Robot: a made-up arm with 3 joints.
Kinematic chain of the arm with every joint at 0, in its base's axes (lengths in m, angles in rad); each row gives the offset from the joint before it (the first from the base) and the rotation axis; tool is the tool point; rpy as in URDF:
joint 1: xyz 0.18 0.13 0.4 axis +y
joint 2: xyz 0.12 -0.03 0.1 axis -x
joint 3: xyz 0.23 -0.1 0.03 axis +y
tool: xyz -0.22 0.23 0.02 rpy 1.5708 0 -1.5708
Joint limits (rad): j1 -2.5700..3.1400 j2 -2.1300..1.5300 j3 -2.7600..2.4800
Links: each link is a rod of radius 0.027 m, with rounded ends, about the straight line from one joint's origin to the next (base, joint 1, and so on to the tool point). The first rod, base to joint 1, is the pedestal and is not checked.
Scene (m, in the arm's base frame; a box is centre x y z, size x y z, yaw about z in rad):
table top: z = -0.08
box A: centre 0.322 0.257 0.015 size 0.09 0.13 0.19 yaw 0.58
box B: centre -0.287 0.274 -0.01 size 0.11 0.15 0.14 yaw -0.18
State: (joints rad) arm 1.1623 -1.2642 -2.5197
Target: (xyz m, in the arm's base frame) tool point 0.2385 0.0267 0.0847
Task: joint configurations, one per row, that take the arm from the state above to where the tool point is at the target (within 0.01 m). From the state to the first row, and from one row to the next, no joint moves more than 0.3 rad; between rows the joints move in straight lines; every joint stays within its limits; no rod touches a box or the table.
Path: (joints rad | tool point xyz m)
1: 1.0060 -1.0116 -2.5678 | 0.5904 0.2590 0.0398
2: 0.8497 -0.7590 -2.6158 | 0.6191 0.2616 0.0800
3: 0.6935 -0.5064 -2.6639 | 0.6469 0.2568 0.1229
4: 0.5372 -0.2538 -2.7119 | 0.6737 0.2459 0.1704
5: 0.3809 -0.0012 -2.7600 | 0.6986 0.2301 0.2243
6: 0.5095 0.1875 -2.4944 | 0.6084 0.2056 0.1140
7: 0.6381 0.3762 -2.2288 | 0.5010 0.1635 0.0460
8: 0.7667 0.5649 -1.9631 | 0.3944 0.1129 0.0235
9: 0.8953 0.7536 -1.6975 | 0.3039 0.0643 0.0406
10: 1.0239 0.9423 -1.4319 | 0.2385 0.0267 0.0847

